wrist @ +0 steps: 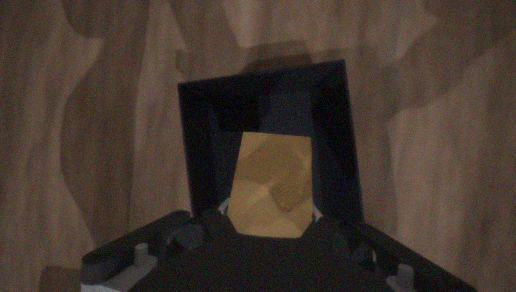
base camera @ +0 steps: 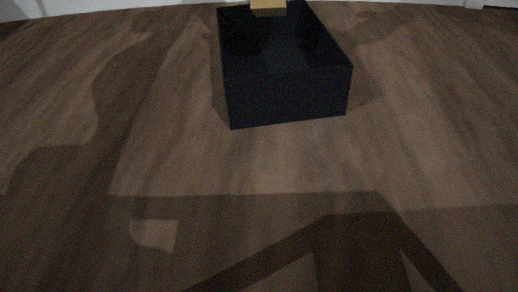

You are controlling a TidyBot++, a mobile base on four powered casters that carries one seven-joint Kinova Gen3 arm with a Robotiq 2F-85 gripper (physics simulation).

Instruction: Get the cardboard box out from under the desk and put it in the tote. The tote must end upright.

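Places are measured from the arm's base along level axes (x ahead, y left, z up), in centimetres.
Pixels of known places: gripper, between the fingertips: (wrist: 269, 211) (base camera: 268, 1).
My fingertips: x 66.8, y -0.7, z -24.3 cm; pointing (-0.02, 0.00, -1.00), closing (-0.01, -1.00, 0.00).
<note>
Behind a point stands the place of what it marks.
The cardboard box (base camera: 268, 5) {x 63.5, y -0.6, z -23.9 cm} (wrist: 274, 182) {x 69.7, y -1.0, z -22.3 cm} is tan and is held between the fingers of my gripper (wrist: 269, 211) {x 66.8, y -0.7, z -24.3 cm}, which is shut on it. In the base camera view the lower end of the box shows at the top edge, in front of the far part of the tote's opening. The tote (base camera: 287, 95) {x 51.6, y -3.1, z -34.0 cm} (wrist: 352, 145) {x 72.9, y -10.0, z -29.8 cm} is dark blue-black, open-topped and upright on the floor. In the wrist view the box overlaps the tote's opening, between its two long side walls. How far the box is above the tote's bottom is hard to tell.
The wood floor (base camera: 280, 165) {x 42.0, y -1.5, z -39.7 cm} (wrist: 435, 175) {x 68.6, y -28.0, z -39.7 cm} surrounds the tote and carries several shadows, one with the shape of branching bars near the bottom of the base camera view. A white wall base (base camera: 100, 7) {x 114.6, y 57.0, z -38.4 cm} runs along the back. The desk does not show in either view.
</note>
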